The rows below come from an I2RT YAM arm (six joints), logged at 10 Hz.
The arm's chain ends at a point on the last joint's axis. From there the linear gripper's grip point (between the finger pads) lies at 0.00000 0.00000 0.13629 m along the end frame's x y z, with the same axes.
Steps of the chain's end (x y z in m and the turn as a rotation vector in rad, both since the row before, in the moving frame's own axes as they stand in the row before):
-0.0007 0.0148 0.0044 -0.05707 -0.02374 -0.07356
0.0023 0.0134 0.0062 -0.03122 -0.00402 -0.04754
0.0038 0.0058 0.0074 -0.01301 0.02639 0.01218
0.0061 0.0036 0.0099 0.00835 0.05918 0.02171
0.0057 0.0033 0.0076 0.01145 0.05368 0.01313
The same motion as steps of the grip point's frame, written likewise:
-0.0036 0.0227 0.0041 -0.05707 -0.02374 -0.07356
0.0019 0.0177 0.0061 -0.03122 -0.00402 -0.04754
0.0074 0.0076 0.0073 -0.01301 0.02639 0.01218
0.0142 0.0026 0.0097 0.00835 0.05918 0.02171
0.0130 0.0018 0.0074 0.01145 0.05368 0.01313

